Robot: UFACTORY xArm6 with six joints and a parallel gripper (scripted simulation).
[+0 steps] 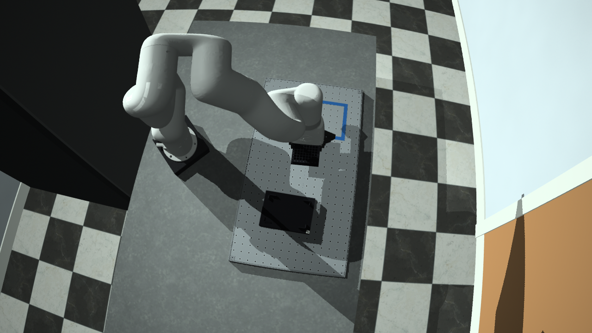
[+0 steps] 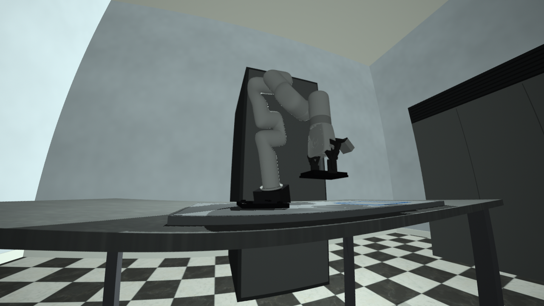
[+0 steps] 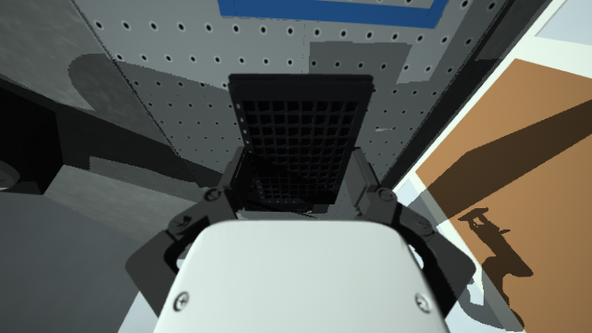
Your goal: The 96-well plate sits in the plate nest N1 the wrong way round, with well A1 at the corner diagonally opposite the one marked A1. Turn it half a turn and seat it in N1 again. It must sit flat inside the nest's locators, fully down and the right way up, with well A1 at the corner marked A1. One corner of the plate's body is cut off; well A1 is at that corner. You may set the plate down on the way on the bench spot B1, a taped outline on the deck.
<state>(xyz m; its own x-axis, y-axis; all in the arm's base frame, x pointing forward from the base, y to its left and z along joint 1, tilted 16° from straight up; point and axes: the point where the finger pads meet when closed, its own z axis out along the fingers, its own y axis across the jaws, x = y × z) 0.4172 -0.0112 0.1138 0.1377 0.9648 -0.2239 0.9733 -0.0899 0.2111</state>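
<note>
Right now the black plate nest N1 is 70 mm behind my hand, 190 mm to the right of it and 100 mm below it. Also, from my hand: black 96-well plate (10 mm below); then small white A1 mark (260 mm to the right, 90 mm below).
</note>
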